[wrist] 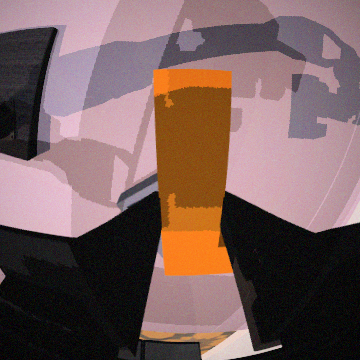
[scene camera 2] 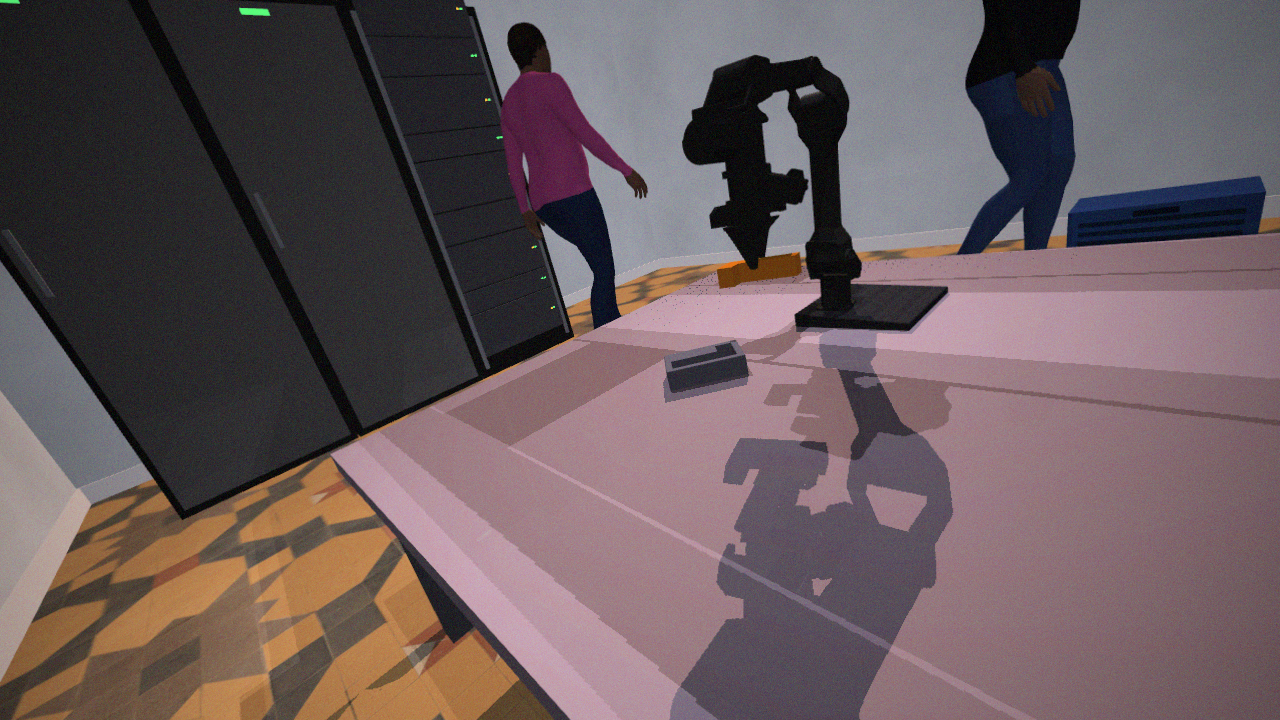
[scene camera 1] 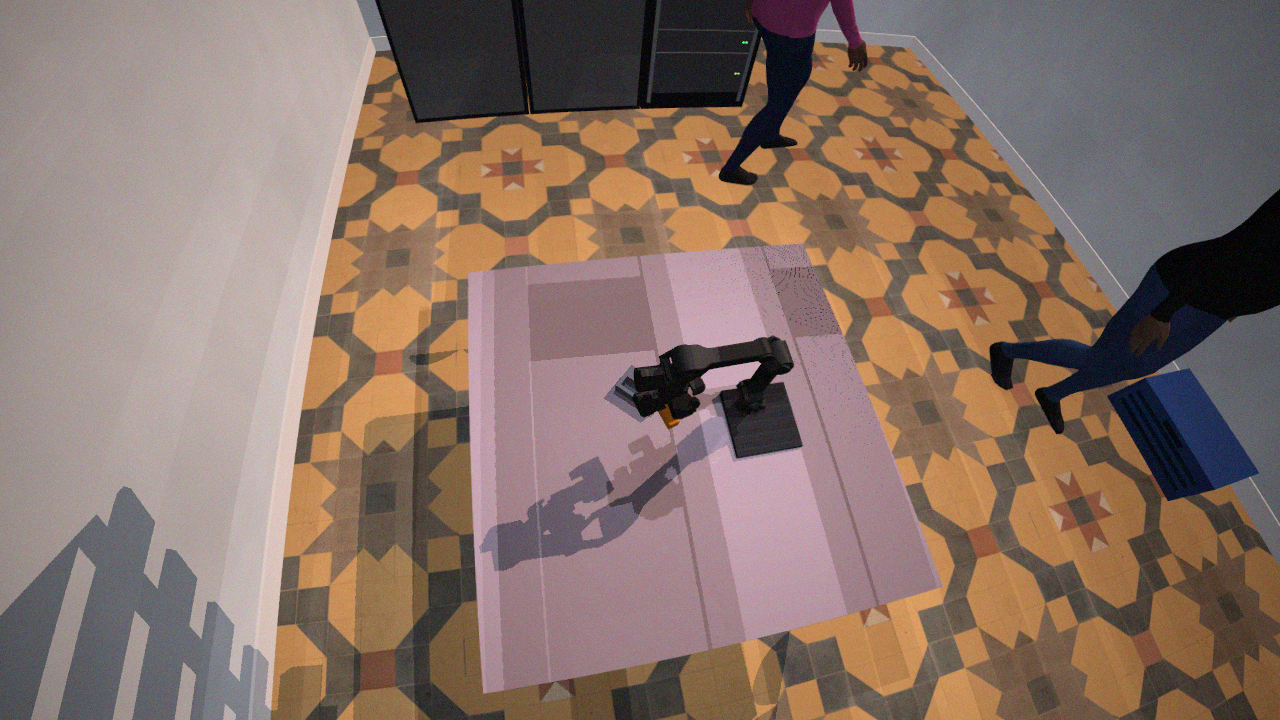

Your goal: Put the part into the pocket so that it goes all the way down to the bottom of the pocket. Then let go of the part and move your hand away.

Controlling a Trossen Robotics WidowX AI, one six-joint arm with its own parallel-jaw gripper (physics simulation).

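Seen in the pictures: gripper, fingertip midpoint: [wrist: 189,198] [scene camera 2: 757,267] [scene camera 1: 663,405]; arm's base at its link origin: [wrist: 2,121] [scene camera 2: 836,305] [scene camera 1: 745,404].
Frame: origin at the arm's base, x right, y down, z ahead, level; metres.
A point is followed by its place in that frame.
Observation:
The orange part [scene camera 1: 669,418] @(x -0.018, y -0.175, z 0.296 m) [scene camera 2: 780,267] @(x -0.014, y -0.161, z 0.306 m) [wrist: 192,150] @(x -0.002, y -0.174, z 0.291 m) is a long block, held in the air above the table [scene camera 1: 608,626] @(x -0.440, y 0.024, z 0.612 m) [scene camera 2: 1074,555] @(x -0.321, y 0.024, z 0.593 m). My gripper [scene camera 2: 754,262] @(x 0.027, y -0.162, z 0.295 m) [wrist: 189,198] @(x 0.027, y -0.162, z 0.295 m) is shut on it, with one black finger on each side. The grey block with the pocket [scene camera 1: 624,392] @(x 0.161, y -0.004, z 0.349 m) [scene camera 2: 707,373] @(x 0.133, y 0.006, z 0.329 m) [wrist: 138,194] @(x 0.108, y -0.012, z 0.250 m) lies on the table, and its dark recess shows from above in the second scene view. The part is off to the side of this block and apart from it. In the wrist view the left finger and the part hide most of the block; the pocket does not show there.
The arm's black base plate [scene camera 1: 774,438] @(x -0.131, y 0.009, z -0.039 m) [scene camera 2: 881,308] @(x -0.088, y 0.006, z 0.019 m) [wrist: 25,90] @(x -0.044, y 0.003, z 0.057 m) stands on the table near the held part. The arm's shadow falls across the table. Dark cabinets [scene camera 1: 581,62] [scene camera 2: 268,223], two walking people and a blue box [scene camera 1: 1190,438] [scene camera 2: 1163,210] are beyond the table.

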